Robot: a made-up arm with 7 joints. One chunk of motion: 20 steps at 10 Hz.
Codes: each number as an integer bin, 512 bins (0 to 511) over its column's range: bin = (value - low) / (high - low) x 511, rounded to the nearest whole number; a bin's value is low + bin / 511 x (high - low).
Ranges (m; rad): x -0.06..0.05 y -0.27..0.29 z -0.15..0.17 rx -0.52..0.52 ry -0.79..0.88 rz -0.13..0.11
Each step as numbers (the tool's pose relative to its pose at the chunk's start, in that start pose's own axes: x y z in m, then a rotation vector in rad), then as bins.
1 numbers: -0.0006 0.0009 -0.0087 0.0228 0.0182 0.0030
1 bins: 276 247 226 267 247 283
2 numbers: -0.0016 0.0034 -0.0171 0.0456 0.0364 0.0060
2 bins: 271 249 212 278 253 290
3 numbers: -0.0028 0.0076 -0.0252 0.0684 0.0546 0.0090
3 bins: 266 253 199 289 258 296
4 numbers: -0.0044 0.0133 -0.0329 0.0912 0.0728 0.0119
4 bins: 258 259 187 300 264 302
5 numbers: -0.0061 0.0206 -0.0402 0.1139 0.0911 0.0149
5 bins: 250 265 175 311 270 309
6 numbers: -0.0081 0.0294 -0.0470 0.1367 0.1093 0.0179
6 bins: 241 273 164 323 275 315
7 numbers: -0.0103 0.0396 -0.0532 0.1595 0.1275 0.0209
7 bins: 231 283 155 334 281 321
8 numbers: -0.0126 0.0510 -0.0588 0.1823 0.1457 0.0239
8 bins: 220 293 146 345 286 328
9 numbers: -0.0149 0.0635 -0.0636 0.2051 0.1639 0.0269
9 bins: 210 304 138 356 292 334
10 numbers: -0.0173 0.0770 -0.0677 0.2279 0.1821 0.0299
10 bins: 198 317 131 367 297 340
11 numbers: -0.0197 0.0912 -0.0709 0.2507 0.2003 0.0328
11 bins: 187 330 126 379 303 347
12 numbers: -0.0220 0.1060 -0.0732 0.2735 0.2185 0.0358
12 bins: 177 343 123 390 309 353
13 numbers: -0.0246 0.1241 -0.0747 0.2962 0.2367 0.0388
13 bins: 164 360 120 401 314 359
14 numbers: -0.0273 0.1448 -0.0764 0.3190 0.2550 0.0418
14 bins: 152 379 118 412 320 366
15 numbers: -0.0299 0.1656 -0.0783 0.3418 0.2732 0.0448
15 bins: 140 397 114 423 325 372
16 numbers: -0.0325 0.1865 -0.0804 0.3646 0.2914 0.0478
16 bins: 128 417 111 435 331 379
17 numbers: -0.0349 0.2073 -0.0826 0.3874 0.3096 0.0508
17 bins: 117 436 108 446 336 385
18 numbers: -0.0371 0.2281 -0.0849 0.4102 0.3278 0.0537
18 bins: 106 455 104 457 342 391
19 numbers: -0.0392 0.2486 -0.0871 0.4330 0.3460 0.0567
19 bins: 97 473 100 468 348 398
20 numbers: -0.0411 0.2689 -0.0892 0.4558 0.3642 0.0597
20 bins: 88 492 97 479 353 404
